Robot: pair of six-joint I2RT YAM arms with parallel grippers.
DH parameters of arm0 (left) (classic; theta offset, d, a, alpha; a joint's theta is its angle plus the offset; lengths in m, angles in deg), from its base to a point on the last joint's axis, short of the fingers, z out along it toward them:
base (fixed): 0 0 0 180
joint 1: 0 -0.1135 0.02 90
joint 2: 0 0 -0.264 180
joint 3: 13.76 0 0.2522 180
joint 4: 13.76 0 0.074 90
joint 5: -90 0 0 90
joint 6: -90 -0.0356 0 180
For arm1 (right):
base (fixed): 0 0 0 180
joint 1: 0 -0.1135 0.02 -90
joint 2: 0 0 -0.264 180
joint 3: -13.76 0 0.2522 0
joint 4: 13.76 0 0.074 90
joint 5: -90 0 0 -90
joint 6: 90 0.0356 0 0
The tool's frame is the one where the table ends.
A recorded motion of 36 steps. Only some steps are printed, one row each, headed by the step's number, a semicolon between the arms.
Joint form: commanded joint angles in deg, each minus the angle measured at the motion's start. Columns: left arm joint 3, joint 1, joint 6, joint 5, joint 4, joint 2; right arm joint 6, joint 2, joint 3, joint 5, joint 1, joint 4.
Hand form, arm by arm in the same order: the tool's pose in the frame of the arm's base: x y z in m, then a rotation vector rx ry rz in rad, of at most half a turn. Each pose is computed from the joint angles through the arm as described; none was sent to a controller.
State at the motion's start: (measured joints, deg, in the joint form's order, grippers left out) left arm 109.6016 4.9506 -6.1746 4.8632 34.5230 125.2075; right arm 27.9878 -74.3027 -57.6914 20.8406 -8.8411 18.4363
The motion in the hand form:
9: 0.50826 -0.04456 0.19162 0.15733 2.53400 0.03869; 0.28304 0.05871 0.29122 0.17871 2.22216 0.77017
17: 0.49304 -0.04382 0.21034 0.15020 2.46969 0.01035; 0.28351 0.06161 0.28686 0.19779 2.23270 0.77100
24: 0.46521 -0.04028 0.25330 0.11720 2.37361 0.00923; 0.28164 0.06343 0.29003 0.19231 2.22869 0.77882
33: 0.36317 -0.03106 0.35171 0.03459 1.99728 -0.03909; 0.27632 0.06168 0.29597 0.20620 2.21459 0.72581
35: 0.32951 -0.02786 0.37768 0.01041 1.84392 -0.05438; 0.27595 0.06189 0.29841 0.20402 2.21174 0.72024
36: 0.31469 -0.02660 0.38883 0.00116 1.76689 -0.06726; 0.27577 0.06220 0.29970 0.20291 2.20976 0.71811
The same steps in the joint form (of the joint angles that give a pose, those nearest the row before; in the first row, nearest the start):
9: 2.71 0.24 3.47 -2.35 1.08 7.02; 1.45 0.04 0.82 -0.18 -0.39 -1.58
17: -3.66 0.23 3.89 -3.38 -3.21 1.21; 2.51 -0.35 1.36 -0.93 -1.02 -2.04
24: -10.22 0.15 4.83 -2.91 -5.85 -8.31; 2.76 0.11 1.09 -0.90 -1.44 -1.68
33: -30.34 0.15 7.90 -2.71 -19.35 -36.66; 2.32 1.67 0.94 -3.66 -1.61 -0.47
35: -35.48 0.15 8.77 -2.41 -24.99 -44.97; 2.18 1.80 0.52 -3.95 -1.70 -0.06
36: -37.60 0.15 9.26 -2.51 -28.00 -48.50; 2.15 1.87 0.31 -4.12 -1.79 0.10

